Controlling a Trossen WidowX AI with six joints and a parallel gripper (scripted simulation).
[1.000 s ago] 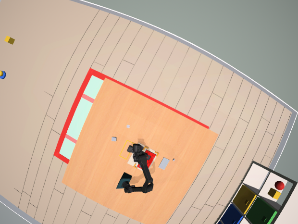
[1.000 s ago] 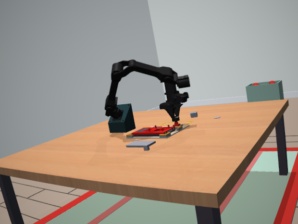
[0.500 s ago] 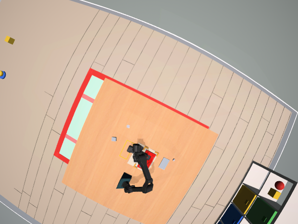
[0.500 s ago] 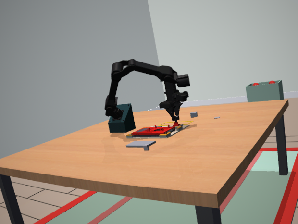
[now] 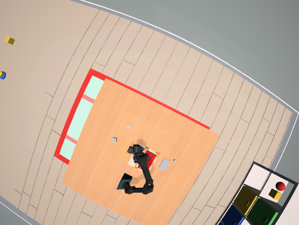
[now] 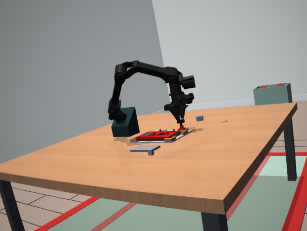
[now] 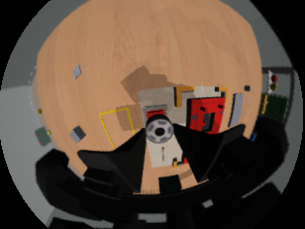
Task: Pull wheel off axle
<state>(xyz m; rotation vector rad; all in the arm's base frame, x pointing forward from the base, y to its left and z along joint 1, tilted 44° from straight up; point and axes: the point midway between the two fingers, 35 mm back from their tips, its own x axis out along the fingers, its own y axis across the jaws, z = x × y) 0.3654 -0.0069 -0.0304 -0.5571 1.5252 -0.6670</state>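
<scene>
The upright axle lies 20 mm below my gripper tip. Also, from my gripper tip: wheel (right at my gripper tip); grey block (10 mm behind, 260 mm to the left, 40 mm below); thin grey chip (160 mm ahead, 180 mm to the left, 60 mm below).
</scene>
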